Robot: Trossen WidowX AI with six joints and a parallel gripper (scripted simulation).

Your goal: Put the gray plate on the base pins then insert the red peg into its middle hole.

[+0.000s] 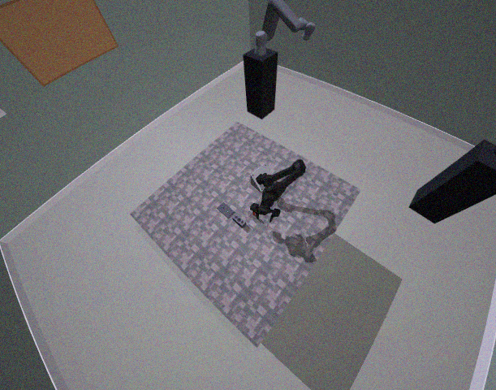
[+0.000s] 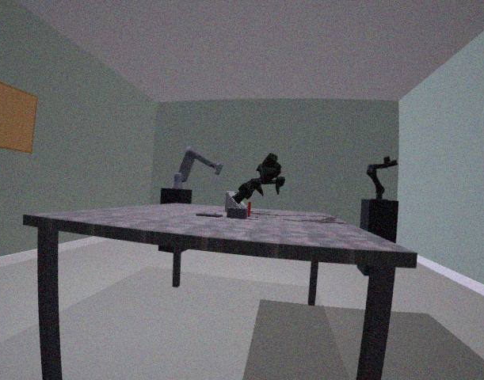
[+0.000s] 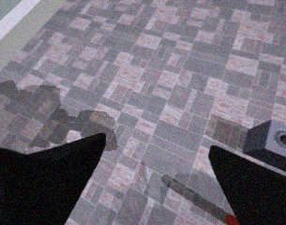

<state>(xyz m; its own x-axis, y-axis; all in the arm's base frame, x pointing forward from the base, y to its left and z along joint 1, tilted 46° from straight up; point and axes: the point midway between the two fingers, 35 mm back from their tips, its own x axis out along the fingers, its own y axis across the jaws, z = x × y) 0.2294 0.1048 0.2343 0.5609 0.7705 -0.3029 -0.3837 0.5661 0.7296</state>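
Now: gripper tip 9 cm short of the gray plate, 15 cm to the left of it and 9 cm above it. Also, from my gripper tip: red peg: 3 cm behind, 12 cm to the right, 8 cm below; dark flat base: 9 cm ahead, 30 cm to the right, 12 cm below.
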